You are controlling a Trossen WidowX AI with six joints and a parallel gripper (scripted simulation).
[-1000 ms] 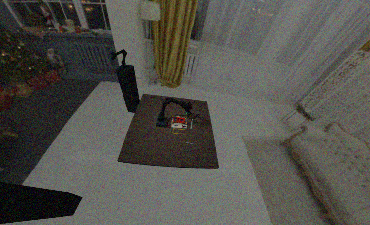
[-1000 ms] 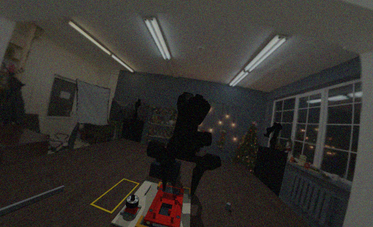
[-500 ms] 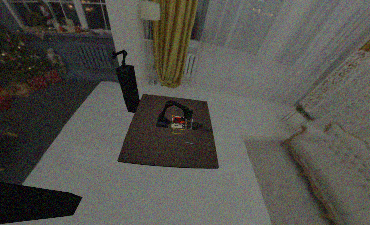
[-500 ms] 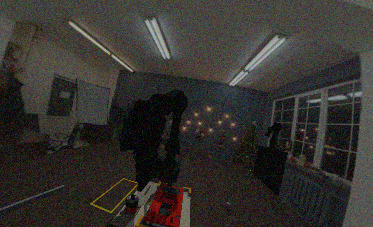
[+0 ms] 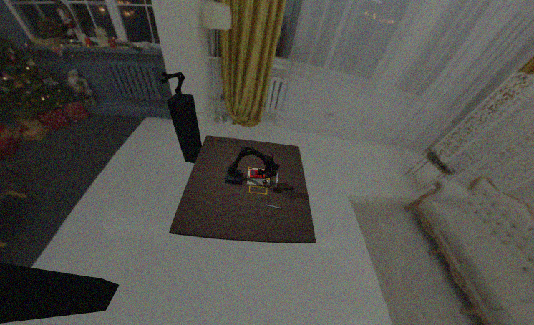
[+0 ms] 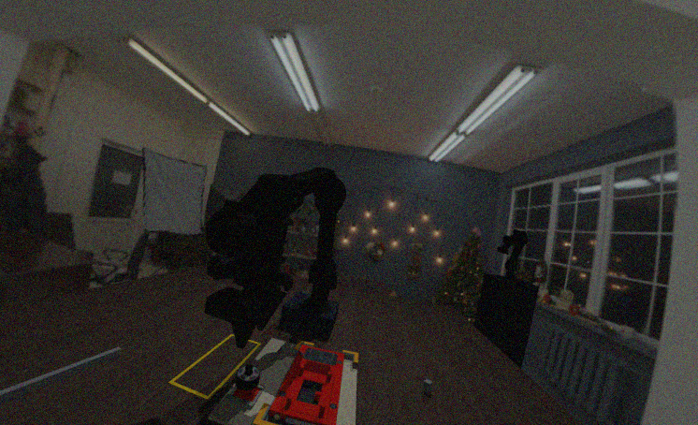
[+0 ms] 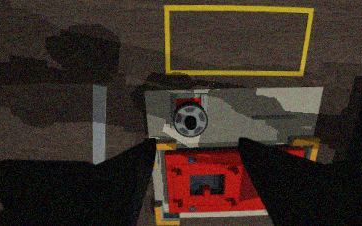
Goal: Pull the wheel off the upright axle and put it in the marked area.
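My gripper tip is now 7 cm above the wheel and 1 cm to the right of it. The rest, counted from my gripper tip: upright axle: 8 cm below, 1 cm to the left; small grey piece: 34 cm to the left, 17 cm behind, 10 cm below; long grey bar: 26 cm to the right, 13 cm ahead, 10 cm below.
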